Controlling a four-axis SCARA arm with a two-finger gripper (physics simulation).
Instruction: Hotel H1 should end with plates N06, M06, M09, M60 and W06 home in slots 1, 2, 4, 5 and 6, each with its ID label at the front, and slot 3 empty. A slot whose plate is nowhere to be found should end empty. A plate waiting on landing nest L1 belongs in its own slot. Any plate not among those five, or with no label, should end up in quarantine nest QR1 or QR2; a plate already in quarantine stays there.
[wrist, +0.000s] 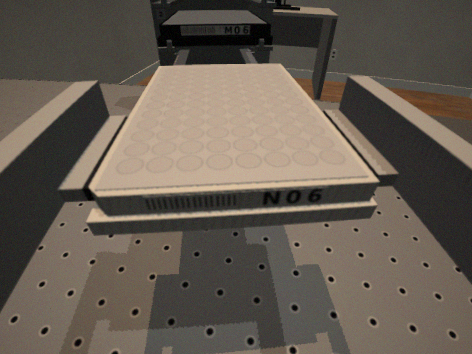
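Observation:
My gripper (227, 100) is shut on plate N06, one finger on each long side. Plate N06 (225, 115) is pale with round wells, looks level, and its barcode and N06 label face the camera. It is held above the perforated deck. Beyond it, at the top of the view, plate M06 (215, 30) sits in the hotel (156, 20), its label facing the camera. A small 2 shows on the hotel frame beside M06. Two narrow support rails show below M06, behind the far edge of N06. The other listed plates and the nests do not show.
The perforated deck (305, 320) stretches below the held plate, with darker shadow patches on it. A side table (305, 11) with a dark object on it stands at the back right, beyond the hotel. Grey walls and a brown floor lie behind.

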